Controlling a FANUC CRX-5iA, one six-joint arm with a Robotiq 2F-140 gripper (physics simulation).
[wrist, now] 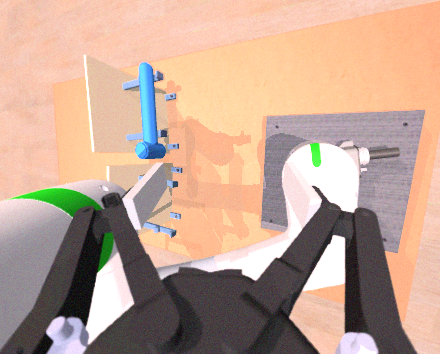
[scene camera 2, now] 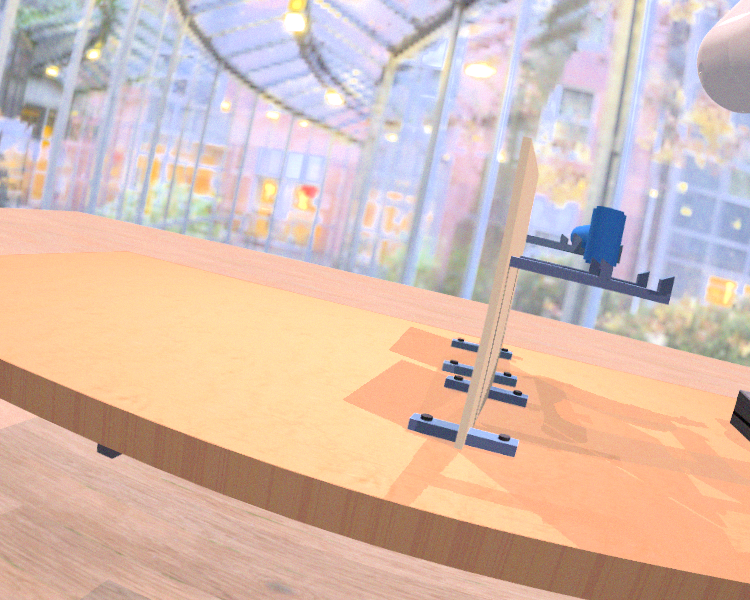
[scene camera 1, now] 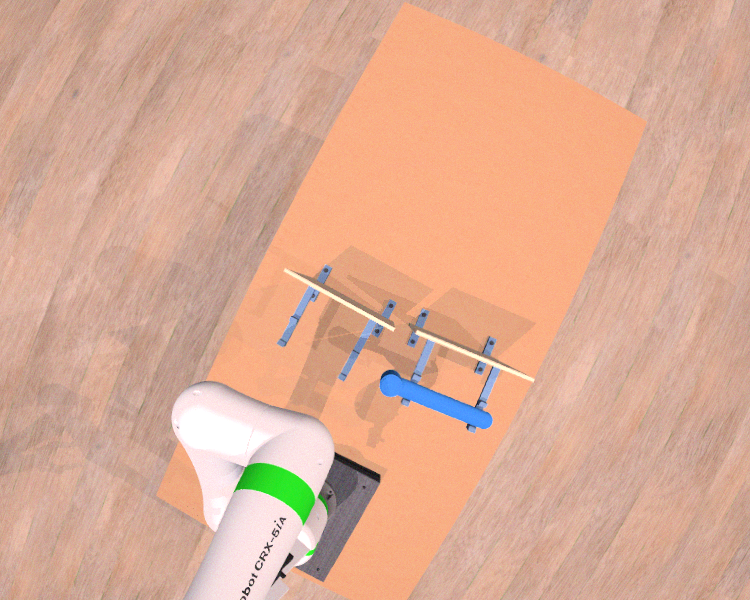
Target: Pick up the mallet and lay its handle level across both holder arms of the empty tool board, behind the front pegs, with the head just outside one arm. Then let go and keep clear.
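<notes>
The blue mallet (scene camera 1: 437, 400) (scene camera 2: 608, 236) (wrist: 148, 105) lies across both holder arms of one tool board (scene camera 1: 475, 354) (wrist: 110, 115), the right one in scene camera 1. Its handle looks level, with front pegs showing just in front of it. Its head is just outside one arm, on the side of the other board. That other tool board (scene camera 1: 340, 300) (scene camera 2: 525, 200) (wrist: 119, 175) has two empty arms and is partly hidden by a finger in the wrist view. My gripper (wrist: 223, 174) is open and empty, well apart from the mallet and boards; it does not show in either scene camera.
Both boards stand side by side on feet on the orange table top (scene camera 1: 487, 156) (scene camera 2: 187, 325) (wrist: 225, 85). The dark robot base plate (scene camera 1: 350, 531) (wrist: 390, 200) is on the arms' side of the boards. The white robot arm (scene camera 1: 268, 450) (wrist: 40, 240) bends above the table near the base.
</notes>
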